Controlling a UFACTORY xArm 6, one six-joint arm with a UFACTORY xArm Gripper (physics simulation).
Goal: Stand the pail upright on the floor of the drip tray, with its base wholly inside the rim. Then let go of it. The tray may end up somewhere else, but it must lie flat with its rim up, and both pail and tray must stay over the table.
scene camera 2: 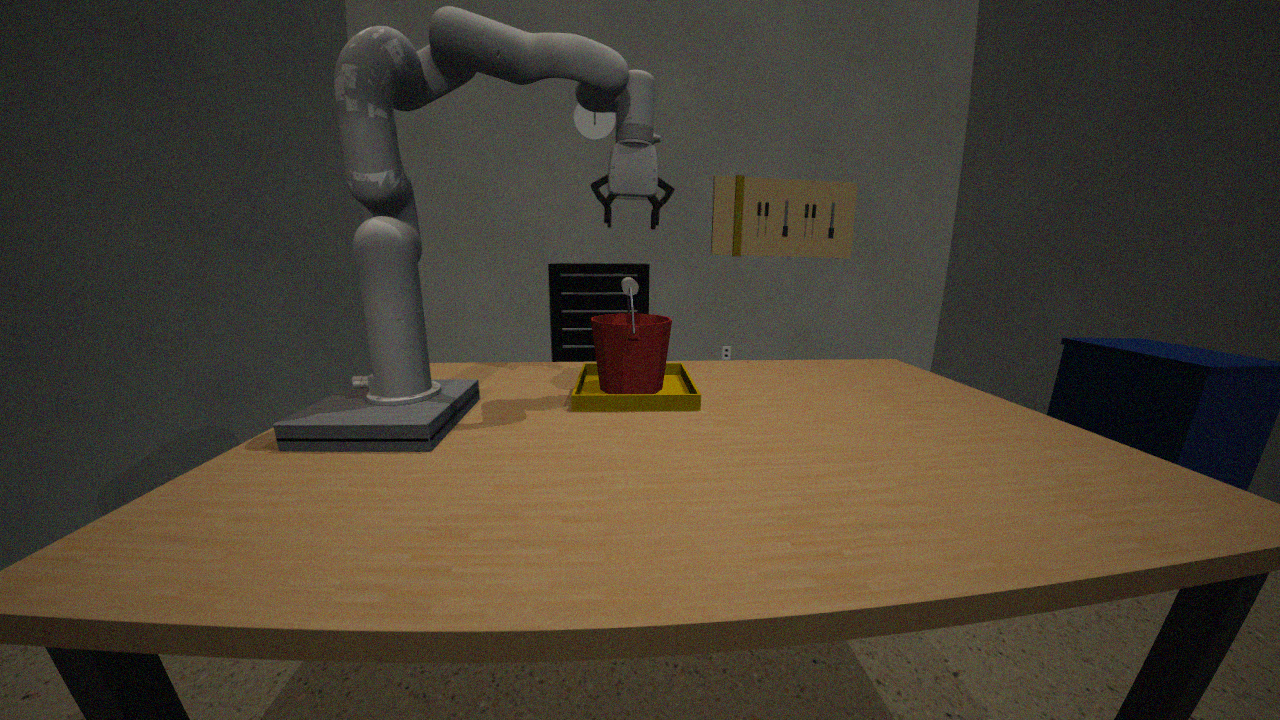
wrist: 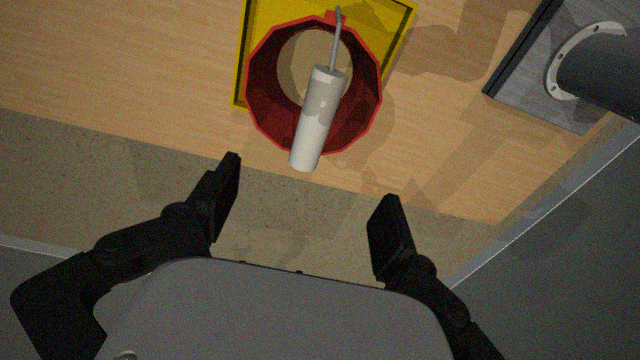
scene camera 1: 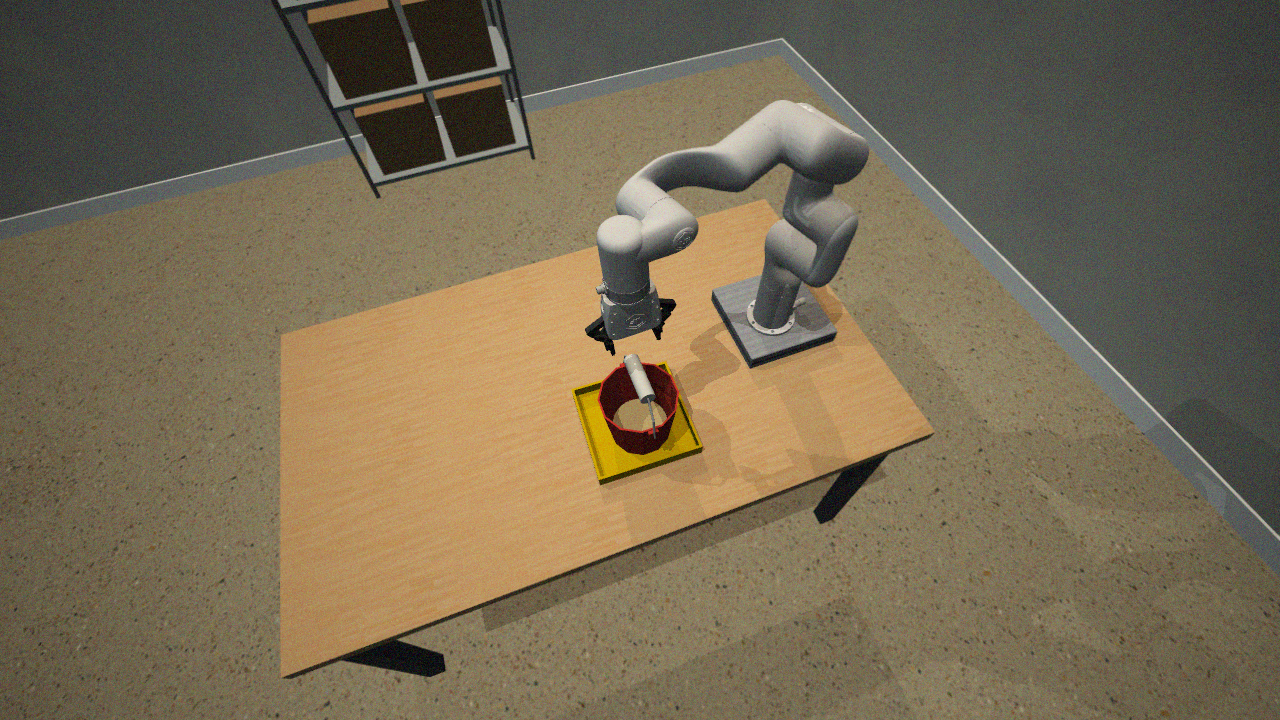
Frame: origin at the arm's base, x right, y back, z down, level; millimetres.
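Seen in the pictures: gripper, between the fingertips: (scene camera 2: 631, 228) (wrist: 310, 191) (scene camera 1: 634, 342); arm's base, origin of its link: (scene camera 2: 405, 394) (wrist: 581, 62) (scene camera 1: 770, 316).
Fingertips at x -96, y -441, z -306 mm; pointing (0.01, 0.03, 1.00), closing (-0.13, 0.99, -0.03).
Note:
Pixels of each thing's top centre, then the offset from my fingertips to it. Level surfaces: height alone.
- yellow drip tray, centre of its top: (wrist: 313, 60) (scene camera 2: 634, 376) (scene camera 1: 634, 416) dz +318, dx +10, dy -8 mm
- pail's white handle grip, centre of its top: (wrist: 314, 129) (scene camera 1: 639, 374) (scene camera 2: 629, 278) dz +103, dx -10, dy +2 mm
- wooden table, height of its surface: dz +351 mm
The red pail (scene camera 1: 638, 440) (scene camera 2: 630, 358) (wrist: 265, 117) stands upright on the floor of the yellow drip tray (scene camera 1: 594, 440) (scene camera 2: 635, 402) (wrist: 257, 20), its base inside the rim as far as the scene views show. The tray lies flat on the table, rim up. The pail's white handle grip (scene camera 1: 639, 377) (scene camera 2: 630, 286) (wrist: 318, 117) stands above the pail's mouth on its wire bail. My gripper (scene camera 1: 635, 342) (scene camera 2: 631, 224) (wrist: 310, 191) is open and empty, well above the pail and apart from the handle. The far part of the tray is cut off in the wrist view.
The wooden table (scene camera 1: 402, 447) (scene camera 2: 716, 501) (wrist: 125, 60) carries the tray and my arm's grey base plate (scene camera 1: 805, 336) (scene camera 2: 358, 431) (wrist: 525, 102), which is beside the tray. A blue cabinet (scene camera 2: 1163, 402) stands off the table's right side in scene camera 2.

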